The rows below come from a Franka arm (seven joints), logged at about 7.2 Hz.
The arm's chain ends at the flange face. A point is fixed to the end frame.
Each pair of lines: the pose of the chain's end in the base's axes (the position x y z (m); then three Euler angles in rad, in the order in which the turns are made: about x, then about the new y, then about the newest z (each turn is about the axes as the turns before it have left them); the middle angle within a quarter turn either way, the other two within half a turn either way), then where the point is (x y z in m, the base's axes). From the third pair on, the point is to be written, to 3 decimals.
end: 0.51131, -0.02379, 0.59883, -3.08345, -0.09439, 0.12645
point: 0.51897 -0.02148 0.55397
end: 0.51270, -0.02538, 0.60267, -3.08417, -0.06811, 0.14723
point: 0.52153 -0.02336 0.55801
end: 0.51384, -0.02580, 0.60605, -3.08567, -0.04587, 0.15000
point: 0.524 -0.024 0.562
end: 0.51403, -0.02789, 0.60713, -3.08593, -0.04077, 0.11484
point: 0.524 -0.026 0.563
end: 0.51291, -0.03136, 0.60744, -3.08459, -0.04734, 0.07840
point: 0.523 -0.029 0.563
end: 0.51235, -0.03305, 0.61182, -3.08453, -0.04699, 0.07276
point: 0.522 -0.030 0.567
